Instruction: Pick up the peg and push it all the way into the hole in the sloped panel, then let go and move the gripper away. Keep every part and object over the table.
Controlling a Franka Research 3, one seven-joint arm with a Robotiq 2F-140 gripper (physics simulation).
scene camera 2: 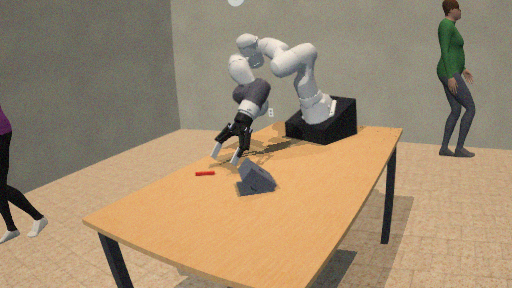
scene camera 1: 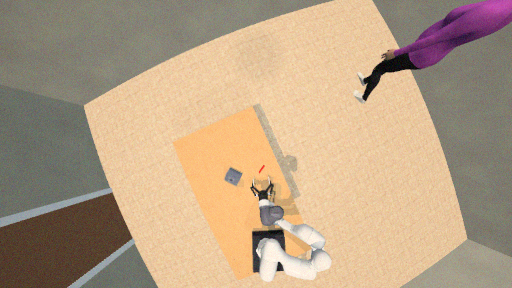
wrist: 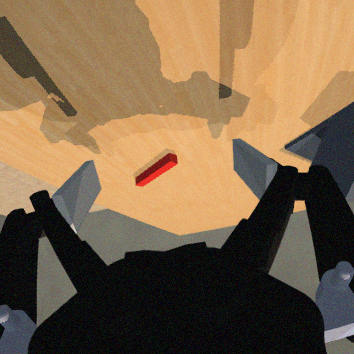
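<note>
The peg (scene camera 1: 262, 169) (scene camera 2: 205, 173) (wrist: 156, 170) is a short red bar lying flat on the table. The sloped panel (scene camera 1: 233, 176) (scene camera 2: 257, 178) (wrist: 336, 150) is a dark blue-grey block with a tilted face; a small dark hole shows on it in the two scene views. It stands apart from the peg. My gripper (scene camera 1: 261, 180) (scene camera 2: 224, 156) (wrist: 164, 163) is open and empty, its fingertips above the table. In the wrist view the peg appears between the spread fingers, beyond the tips. In scene camera 2 the gripper is behind the peg, and one finger is close behind the panel.
The wooden table (scene camera 1: 215, 150) (scene camera 2: 200, 225) has a long edge not far from the peg. The black arm base (scene camera 1: 257, 250) (scene camera 2: 322, 125) stands at the table's far end in scene camera 2. A person in purple (scene camera 1: 440, 40) and a person in green (scene camera 2: 451, 50) stand off the table.
</note>
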